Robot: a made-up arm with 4 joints.
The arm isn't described. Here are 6 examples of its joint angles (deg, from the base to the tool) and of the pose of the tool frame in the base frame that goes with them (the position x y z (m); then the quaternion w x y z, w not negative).
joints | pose
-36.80 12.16 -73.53 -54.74 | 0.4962 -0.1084 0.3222 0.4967 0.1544 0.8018 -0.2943
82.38 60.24 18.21 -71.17 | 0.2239 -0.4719 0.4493 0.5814 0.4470 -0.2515 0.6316
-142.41 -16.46 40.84 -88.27 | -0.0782 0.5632 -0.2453 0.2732 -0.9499 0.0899 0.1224
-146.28 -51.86 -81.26 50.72 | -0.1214 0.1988 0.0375 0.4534 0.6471 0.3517 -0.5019
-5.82 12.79 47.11 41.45 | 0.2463 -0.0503 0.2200 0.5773 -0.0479 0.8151 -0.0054
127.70 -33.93 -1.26 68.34 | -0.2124 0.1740 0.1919 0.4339 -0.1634 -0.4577 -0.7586
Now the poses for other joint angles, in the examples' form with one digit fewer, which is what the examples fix.
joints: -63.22 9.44 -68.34 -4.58
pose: 0.173 -0.045 0.334 0.196 0.234 0.781 -0.545
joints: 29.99 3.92 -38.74 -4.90
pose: 0.266 -0.029 0.107 0.204 0.348 0.886 0.230
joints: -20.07 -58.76 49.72 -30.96
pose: 0.054 0.044 0.729 0.908 -0.010 0.226 -0.354
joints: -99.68 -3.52 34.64 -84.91
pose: 0.014 0.779 0.215 0.624 -0.751 0.154 0.153
